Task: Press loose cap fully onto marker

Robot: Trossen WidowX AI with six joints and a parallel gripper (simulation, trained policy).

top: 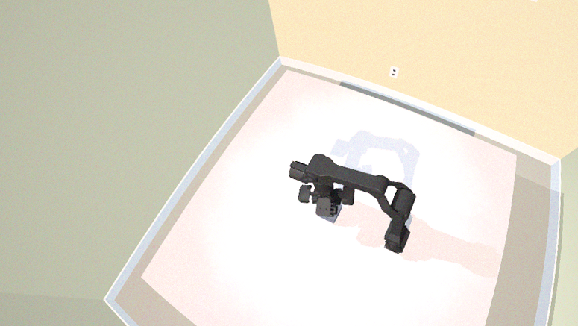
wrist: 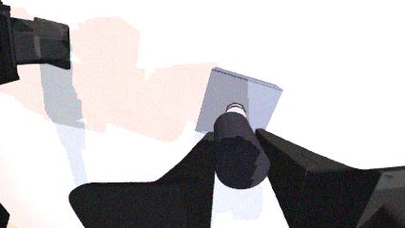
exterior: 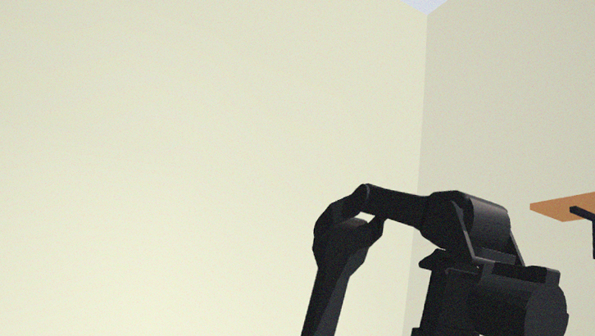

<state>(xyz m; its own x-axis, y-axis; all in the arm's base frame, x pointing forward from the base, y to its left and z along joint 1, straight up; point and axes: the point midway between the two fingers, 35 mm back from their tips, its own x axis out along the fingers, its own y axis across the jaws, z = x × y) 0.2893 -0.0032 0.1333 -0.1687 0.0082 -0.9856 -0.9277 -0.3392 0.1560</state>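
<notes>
The dark cylindrical cap is 1 cm above my gripper tip.
</notes>
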